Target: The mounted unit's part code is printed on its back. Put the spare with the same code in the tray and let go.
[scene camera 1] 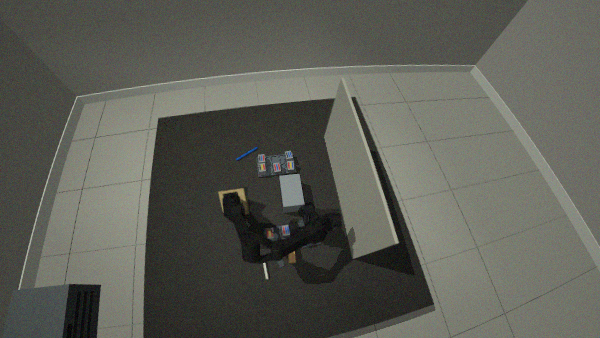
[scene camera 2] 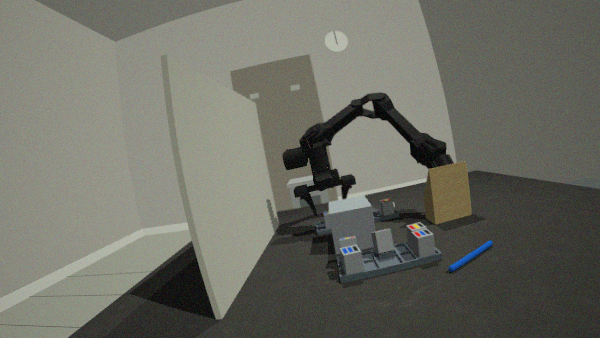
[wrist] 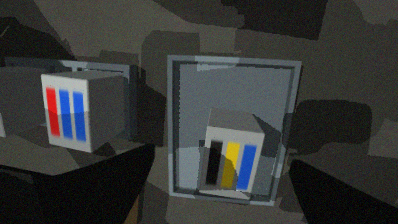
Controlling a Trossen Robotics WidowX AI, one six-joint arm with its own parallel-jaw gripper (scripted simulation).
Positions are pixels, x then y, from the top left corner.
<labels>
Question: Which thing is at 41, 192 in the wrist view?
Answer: My gripper.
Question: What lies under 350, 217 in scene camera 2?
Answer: A grey mounted unit.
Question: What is my gripper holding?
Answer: Nothing.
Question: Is my gripper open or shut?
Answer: Open.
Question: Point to a grey mounted unit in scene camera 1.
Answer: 292, 198
</labels>
